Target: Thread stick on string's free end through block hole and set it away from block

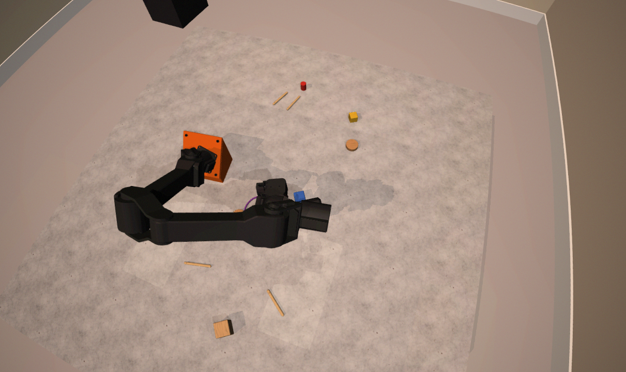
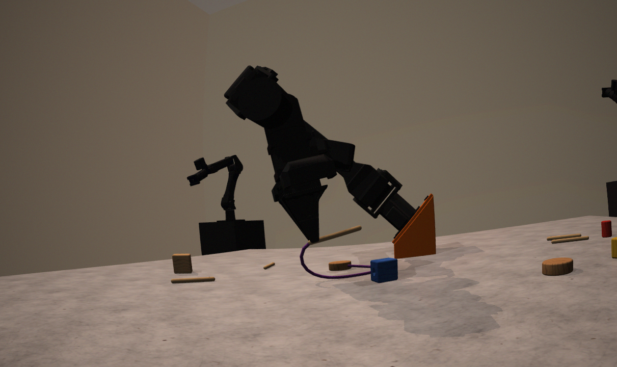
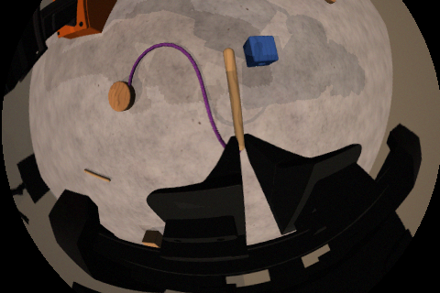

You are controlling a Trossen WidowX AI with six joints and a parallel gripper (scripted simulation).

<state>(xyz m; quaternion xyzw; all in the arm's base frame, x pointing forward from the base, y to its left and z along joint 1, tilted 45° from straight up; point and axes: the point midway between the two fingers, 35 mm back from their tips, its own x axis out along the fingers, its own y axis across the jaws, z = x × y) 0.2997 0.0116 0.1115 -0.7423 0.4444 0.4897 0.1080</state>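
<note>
Now: the blue block 10 cm to the left of my gripper tip, 5 cm below it and 1 cm behind it. From my gripper tip the other things lie so: thin wooden stick 1 cm to the left, 1 cm behind; then wooden cube 31 cm to the right, 4 cm below, 2 cm behind; then round wooden button 15 cm behind, 5 cm below, 3 cm to the right.
</note>
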